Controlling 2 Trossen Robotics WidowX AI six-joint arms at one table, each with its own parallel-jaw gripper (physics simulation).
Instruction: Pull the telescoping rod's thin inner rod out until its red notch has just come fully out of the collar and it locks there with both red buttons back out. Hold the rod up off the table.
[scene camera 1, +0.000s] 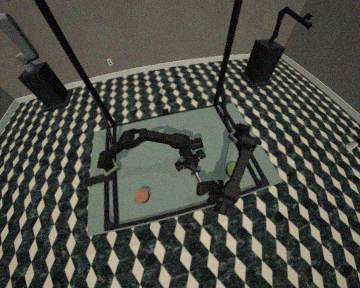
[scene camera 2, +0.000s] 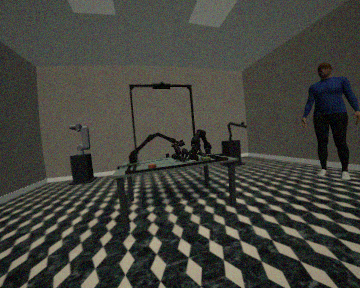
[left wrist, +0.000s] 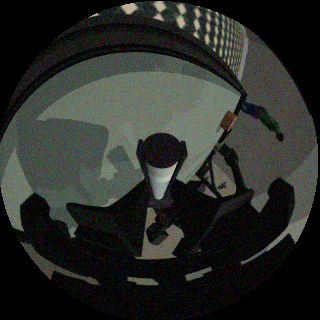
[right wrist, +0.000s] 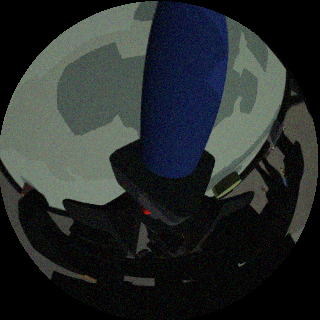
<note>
In view: my left gripper (left wrist: 158, 180), my right gripper (right wrist: 157, 182) and a telescoping rod (right wrist: 166, 170).
The telescoping rod shows as well in the left wrist view (left wrist: 165, 201). My right gripper shows as well in the left wrist view (left wrist: 150, 190).
</note>
